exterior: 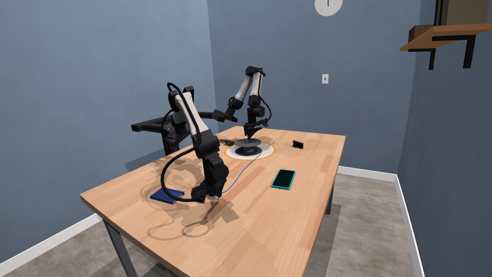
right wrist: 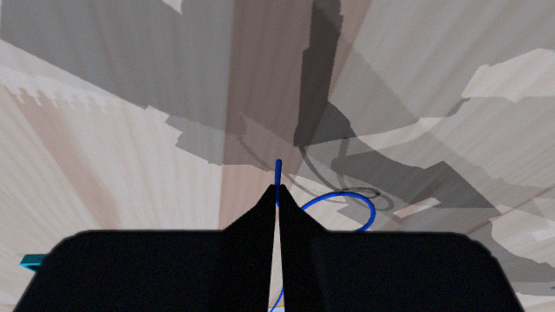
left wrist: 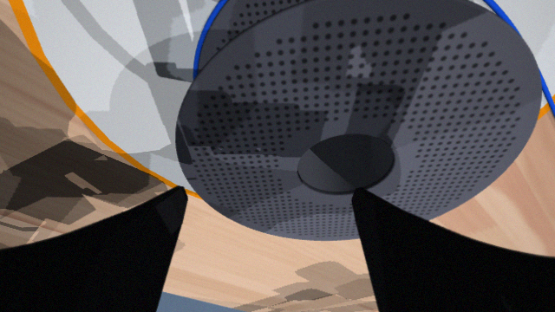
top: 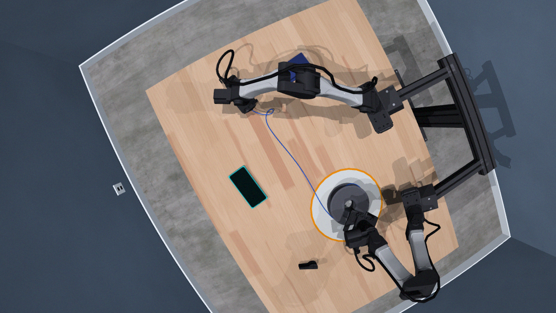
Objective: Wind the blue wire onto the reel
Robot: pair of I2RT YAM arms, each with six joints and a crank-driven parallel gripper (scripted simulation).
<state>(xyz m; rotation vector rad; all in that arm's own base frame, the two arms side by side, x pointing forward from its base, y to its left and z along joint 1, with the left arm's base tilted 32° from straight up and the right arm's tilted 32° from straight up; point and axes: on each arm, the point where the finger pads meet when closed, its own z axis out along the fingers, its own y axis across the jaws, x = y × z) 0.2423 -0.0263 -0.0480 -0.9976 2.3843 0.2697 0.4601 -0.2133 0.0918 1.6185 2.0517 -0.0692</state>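
Observation:
Right now the dark grey reel is 2 cm ahead of my left hand, 4 cm to the right of it and 6 cm below it. The rest, counted from my left hand: orange painted ring (2 cm ahead, 2 cm to the right, 9 cm below); black clip-like object (32 cm ahead, 16 cm to the left, 7 cm below).

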